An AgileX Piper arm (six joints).
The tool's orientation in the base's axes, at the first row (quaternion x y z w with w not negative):
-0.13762, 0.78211, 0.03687, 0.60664
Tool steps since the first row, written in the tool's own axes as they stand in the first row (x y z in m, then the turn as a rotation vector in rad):
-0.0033, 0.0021, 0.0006, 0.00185, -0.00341, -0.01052
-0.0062, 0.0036, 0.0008, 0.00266, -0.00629, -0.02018
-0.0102, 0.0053, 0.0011, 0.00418, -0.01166, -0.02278
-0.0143, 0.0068, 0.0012, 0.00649, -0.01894, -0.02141
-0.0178, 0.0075, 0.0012, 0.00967, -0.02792, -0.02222
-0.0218, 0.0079, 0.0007, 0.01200, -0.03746, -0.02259
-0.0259, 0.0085, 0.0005, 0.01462, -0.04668, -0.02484
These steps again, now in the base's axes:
0.0008, 0.0027, 0.0028, -0.00941, -0.00595, 0.00135
0.0012, 0.0047, 0.0053, -0.01791, -0.01102, 0.00341
0.0020, 0.0071, 0.0089, -0.01930, -0.01702, 0.00322
0.0026, 0.0092, 0.0127, -0.01664, -0.02409, 0.00144
0.0032, 0.0105, 0.0159, -0.01579, -0.03343, -0.00042
0.0035, 0.0115, 0.0199, -0.01418, -0.04306, -0.00151
0.0041, 0.0127, 0.0238, -0.01449, -0.05286, -0.00243

